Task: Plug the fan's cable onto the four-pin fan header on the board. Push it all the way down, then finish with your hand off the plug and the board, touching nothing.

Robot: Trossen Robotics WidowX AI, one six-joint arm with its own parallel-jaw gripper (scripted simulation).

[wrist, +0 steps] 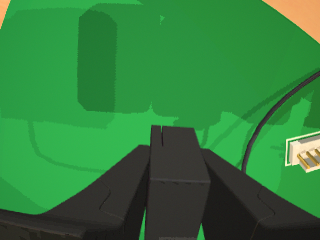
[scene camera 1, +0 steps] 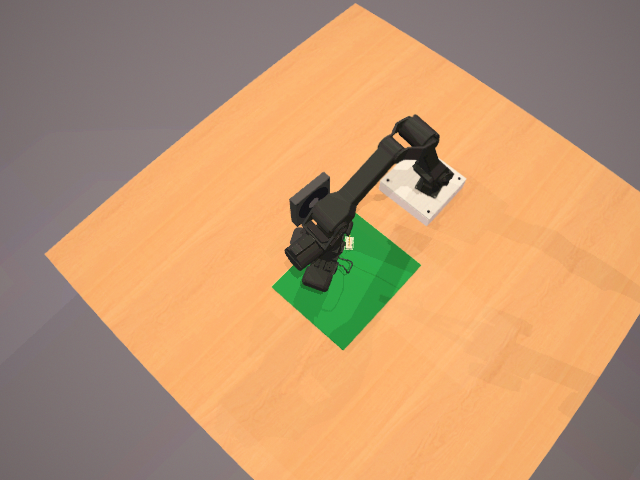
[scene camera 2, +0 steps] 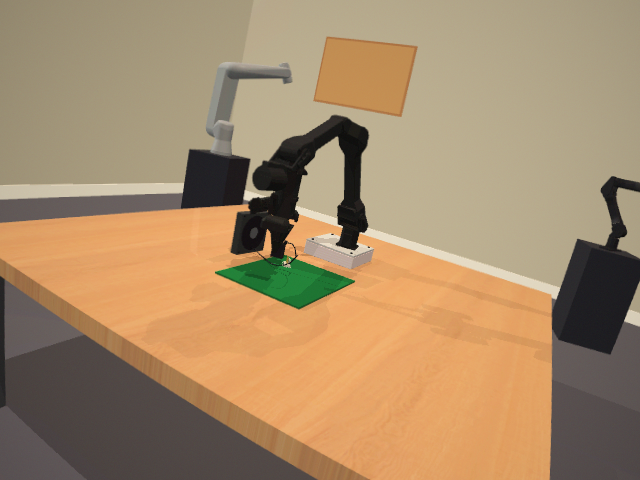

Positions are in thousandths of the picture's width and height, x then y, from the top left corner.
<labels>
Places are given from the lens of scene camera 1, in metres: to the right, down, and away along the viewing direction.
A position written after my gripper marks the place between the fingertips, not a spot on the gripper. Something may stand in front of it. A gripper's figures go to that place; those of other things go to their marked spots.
my gripper (scene camera 1: 512, 555): 0.02, 0.06, 1.37
black fan (scene camera 1: 471, 424): -0.05, -0.09, 1.40
green board (scene camera 1: 595, 559): 0.15, 0.07, 1.43
</labels>
